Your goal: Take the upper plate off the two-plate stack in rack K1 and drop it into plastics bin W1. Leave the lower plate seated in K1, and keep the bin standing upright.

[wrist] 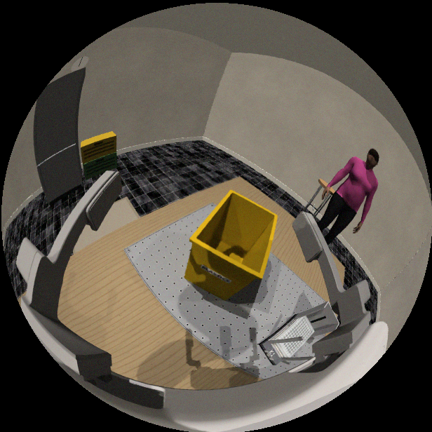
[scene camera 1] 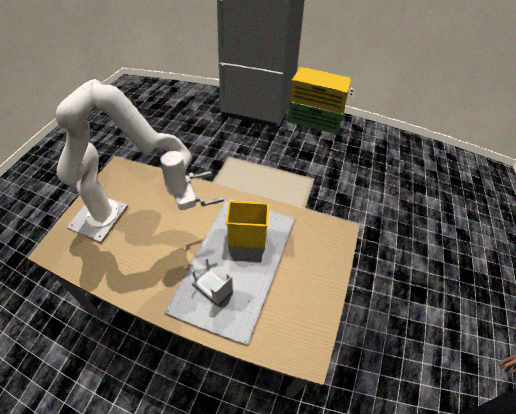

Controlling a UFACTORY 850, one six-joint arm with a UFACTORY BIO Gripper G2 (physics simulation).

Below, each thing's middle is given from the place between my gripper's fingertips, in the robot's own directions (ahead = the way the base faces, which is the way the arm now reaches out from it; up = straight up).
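Labels:
Yellow plastics bin W1 (scene camera 1: 247, 222): 22 cm below my hand, 2 cm to the left of it, 13 cm ahead of it.

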